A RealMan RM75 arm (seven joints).
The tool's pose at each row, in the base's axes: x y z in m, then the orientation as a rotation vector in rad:
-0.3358, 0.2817, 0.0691, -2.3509, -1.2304, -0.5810
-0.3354, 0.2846, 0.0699, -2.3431, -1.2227, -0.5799
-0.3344, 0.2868, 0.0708, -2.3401, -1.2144, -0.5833
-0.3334, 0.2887, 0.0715, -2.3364, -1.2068, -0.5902
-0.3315, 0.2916, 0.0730, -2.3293, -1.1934, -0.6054
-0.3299, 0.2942, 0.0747, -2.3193, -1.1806, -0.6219
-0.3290, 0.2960, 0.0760, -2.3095, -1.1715, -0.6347
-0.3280, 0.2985, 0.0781, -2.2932, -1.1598, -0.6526
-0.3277, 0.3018, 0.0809, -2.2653, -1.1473, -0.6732
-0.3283, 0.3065, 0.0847, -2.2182, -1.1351, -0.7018
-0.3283, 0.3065, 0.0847, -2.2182, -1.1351, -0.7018
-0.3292, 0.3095, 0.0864, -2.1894, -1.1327, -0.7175
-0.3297, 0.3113, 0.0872, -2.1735, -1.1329, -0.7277
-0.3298, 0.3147, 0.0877, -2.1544, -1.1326, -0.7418
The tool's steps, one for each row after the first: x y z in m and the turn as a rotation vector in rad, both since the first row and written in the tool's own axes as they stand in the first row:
0.0026, -0.0013, 0.0010, 0.0081, 0.0057, 0.0043
0.0050, -0.0018, 0.0016, 0.0103, 0.0117, 0.0089
0.0072, -0.0020, 0.0022, 0.0112, 0.0196, 0.0122
0.0109, -0.0022, 0.0029, 0.0118, 0.0354, 0.0175
0.0144, -0.0025, 0.0032, 0.0138, 0.0532, 0.0215
0.0167, -0.0029, 0.0032, 0.0167, 0.0677, 0.0238
0.0200, -0.0037, 0.0030, 0.0224, 0.0889, 0.0257
0.0239, -0.0057, 0.0025, 0.0357, 0.1177, 0.0257
0.0287, -0.0093, 0.0019, 0.0593, 0.1604, 0.0203
0.0287, -0.0093, 0.0019, 0.0593, 0.1604, 0.0203
0.0312, -0.0119, 0.0019, 0.0736, 0.1840, 0.0136
0.0325, -0.0134, 0.0022, 0.0804, 0.1973, 0.0085
0.0350, -0.0153, 0.0036, 0.0874, 0.2144, 0.0022

